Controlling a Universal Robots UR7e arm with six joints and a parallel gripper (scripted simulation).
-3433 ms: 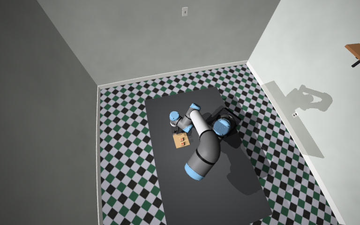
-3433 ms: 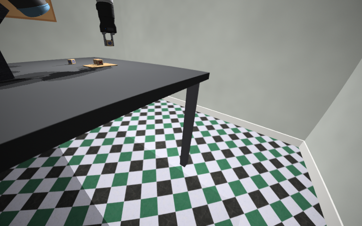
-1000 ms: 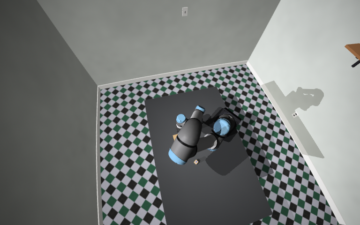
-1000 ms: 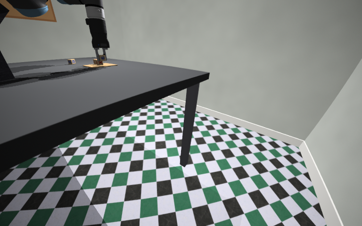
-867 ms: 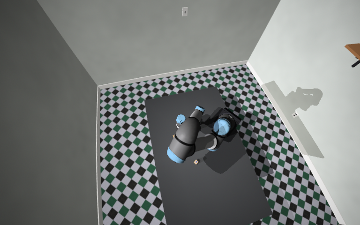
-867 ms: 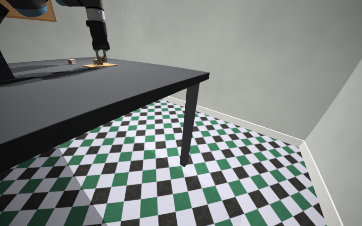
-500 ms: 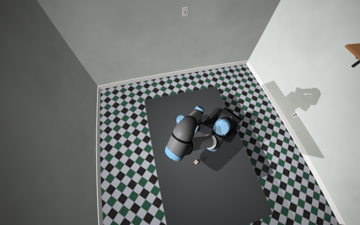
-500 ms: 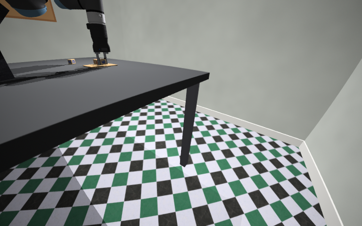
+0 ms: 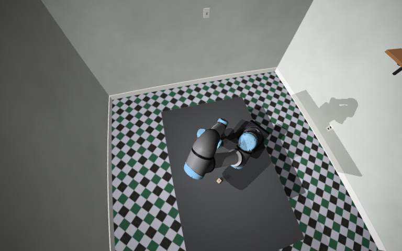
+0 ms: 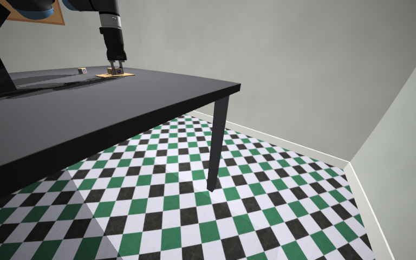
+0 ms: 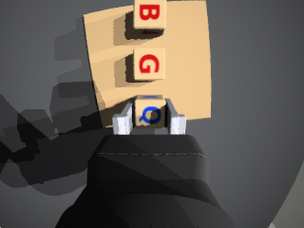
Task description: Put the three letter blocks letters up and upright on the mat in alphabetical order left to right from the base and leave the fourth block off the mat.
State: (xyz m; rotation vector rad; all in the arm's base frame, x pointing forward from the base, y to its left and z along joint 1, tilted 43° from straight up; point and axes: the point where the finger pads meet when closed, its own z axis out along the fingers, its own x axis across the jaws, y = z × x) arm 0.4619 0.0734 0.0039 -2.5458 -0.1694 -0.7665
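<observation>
The G block lies 50 mm to the left of my hand, 10 mm below it and 10 mm behind it. Round my hand: mat: 50 mm to the left, 20 mm below, 10 mm behind.
</observation>
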